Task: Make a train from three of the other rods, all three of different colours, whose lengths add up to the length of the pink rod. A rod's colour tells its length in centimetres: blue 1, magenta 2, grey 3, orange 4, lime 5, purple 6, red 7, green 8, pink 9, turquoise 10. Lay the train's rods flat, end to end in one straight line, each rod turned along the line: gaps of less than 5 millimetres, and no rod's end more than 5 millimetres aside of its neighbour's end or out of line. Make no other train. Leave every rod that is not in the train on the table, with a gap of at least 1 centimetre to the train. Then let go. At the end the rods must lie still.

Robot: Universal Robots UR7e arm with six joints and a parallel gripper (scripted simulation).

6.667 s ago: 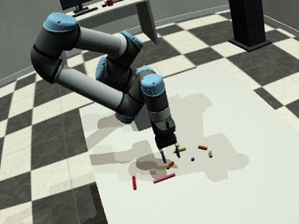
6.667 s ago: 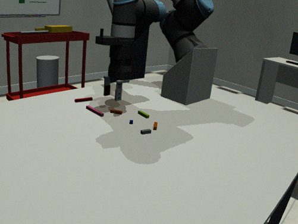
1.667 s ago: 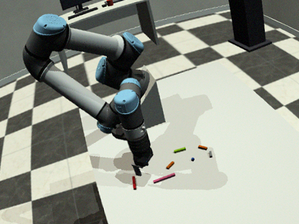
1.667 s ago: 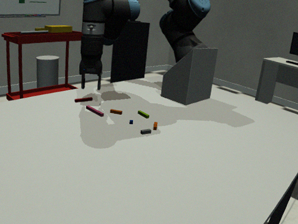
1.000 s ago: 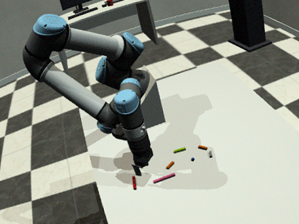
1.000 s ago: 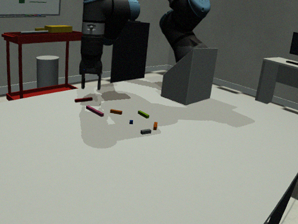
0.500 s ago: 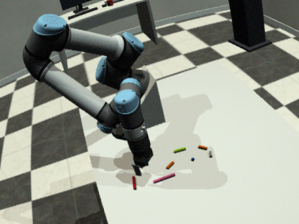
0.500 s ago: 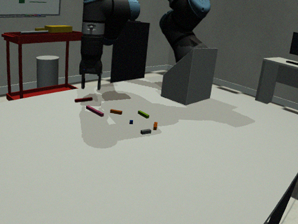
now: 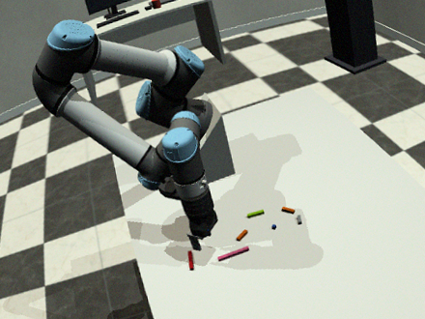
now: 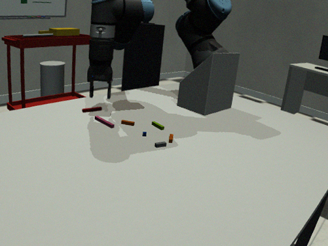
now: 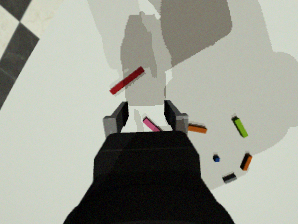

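The blue rod is 210 mm to the left of my hand, 70 mm below it and 20 mm ahead of it. From my hand the other things lie so: red rod (70 mm below, 50 mm to the right, 10 mm behind); then pink rod (70 mm below, 60 mm to the left, 40 mm ahead); then lime rod (190 mm to the left, 70 mm below, 70 mm behind).
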